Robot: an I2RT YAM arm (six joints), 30 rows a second.
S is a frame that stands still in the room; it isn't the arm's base.
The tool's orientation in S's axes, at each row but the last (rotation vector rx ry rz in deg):
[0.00, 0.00, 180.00]
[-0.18, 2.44, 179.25]
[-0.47, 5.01, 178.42]
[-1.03, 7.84, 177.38]
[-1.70, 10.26, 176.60]
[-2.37, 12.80, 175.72]
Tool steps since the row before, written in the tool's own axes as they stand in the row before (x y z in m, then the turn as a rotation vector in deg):
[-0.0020, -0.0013, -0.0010, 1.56, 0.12, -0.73]
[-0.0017, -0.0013, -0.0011, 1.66, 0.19, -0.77]
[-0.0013, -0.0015, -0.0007, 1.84, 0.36, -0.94]
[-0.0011, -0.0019, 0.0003, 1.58, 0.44, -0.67]
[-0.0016, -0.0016, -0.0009, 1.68, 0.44, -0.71]
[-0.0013, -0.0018, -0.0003, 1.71, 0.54, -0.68]
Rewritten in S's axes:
[0.0020, 0.0013, -0.0010, -1.56, -0.12, -0.73]
[0.0017, 0.0012, -0.0011, -1.66, -0.19, -0.77]
[0.0013, 0.0014, -0.0008, -1.84, -0.36, -0.93]
[0.0012, 0.0019, 0.0001, -1.59, -0.43, -0.65]
[0.0017, 0.0014, -0.0010, -1.69, -0.43, -0.69]
[0.0014, 0.0017, -0.0005, -1.73, -0.52, -0.65]

